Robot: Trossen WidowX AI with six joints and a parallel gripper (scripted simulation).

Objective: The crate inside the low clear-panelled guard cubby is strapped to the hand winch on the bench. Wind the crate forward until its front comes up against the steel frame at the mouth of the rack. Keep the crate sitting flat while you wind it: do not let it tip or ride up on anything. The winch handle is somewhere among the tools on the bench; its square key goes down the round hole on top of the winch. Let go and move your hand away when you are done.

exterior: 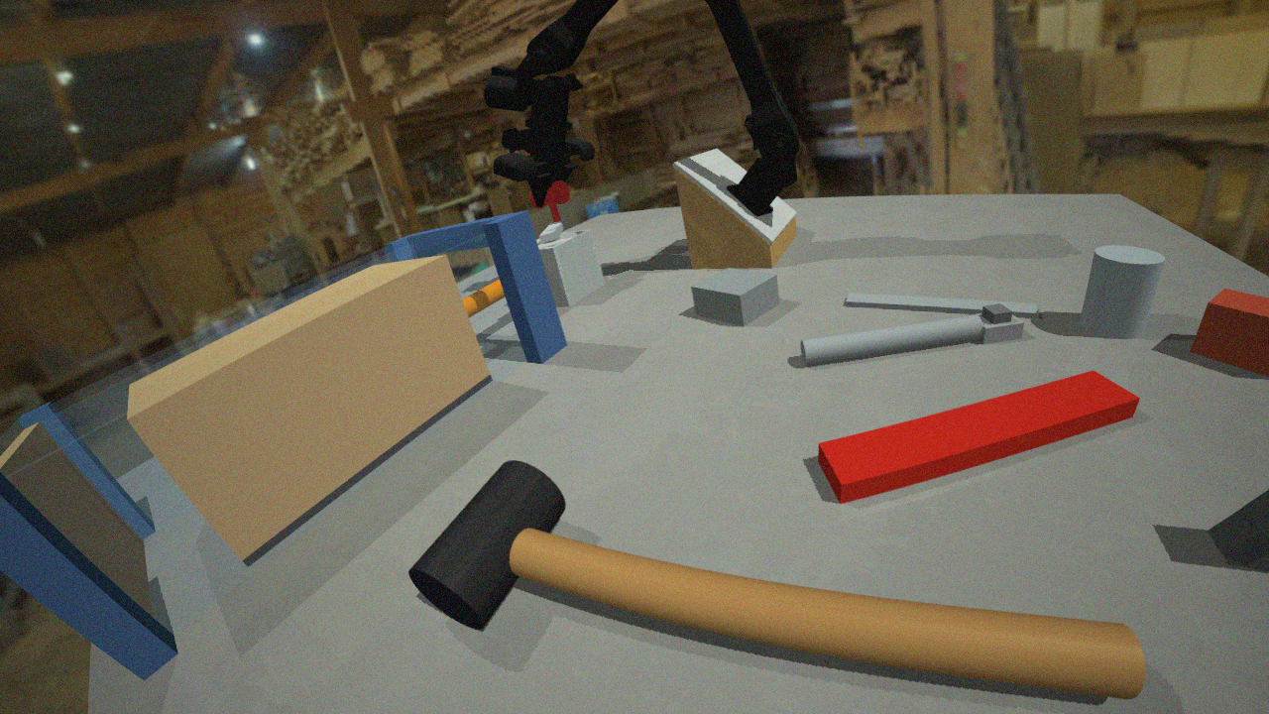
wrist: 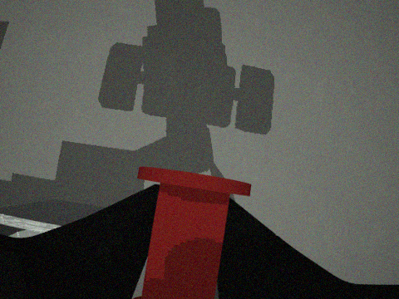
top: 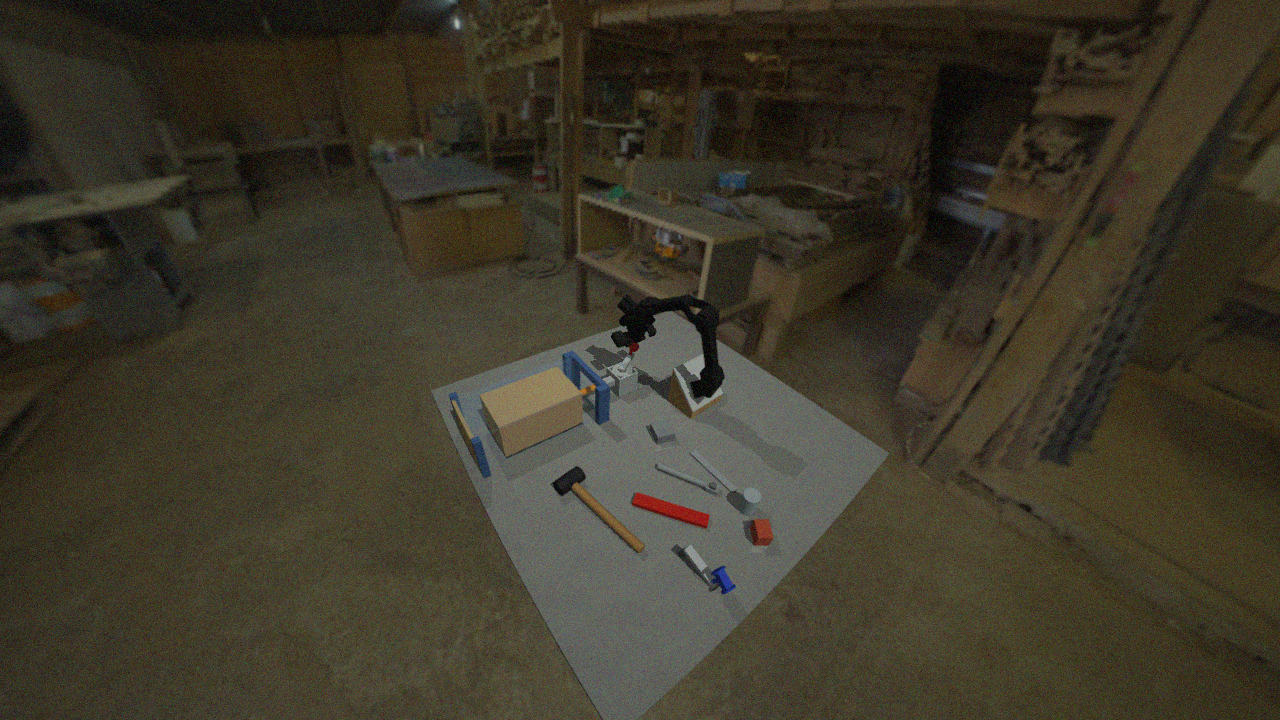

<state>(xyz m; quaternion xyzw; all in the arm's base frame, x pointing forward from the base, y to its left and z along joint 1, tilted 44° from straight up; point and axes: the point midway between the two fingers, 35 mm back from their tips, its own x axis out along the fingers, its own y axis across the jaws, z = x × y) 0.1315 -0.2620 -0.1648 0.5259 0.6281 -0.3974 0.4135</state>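
The winch handle with red knob lies 40 mm to the left of my gripper tip, 30 mm below it and 30 mm ahead of it. From my gripper tip the other things lie so: grey block (380 mm to the left, 120 mm below, 90 mm ahead); winch (100 mm below, 70 mm to the left, 60 mm ahead); flat grey strip (600 mm to the left, 130 mm below, 30 mm ahead).
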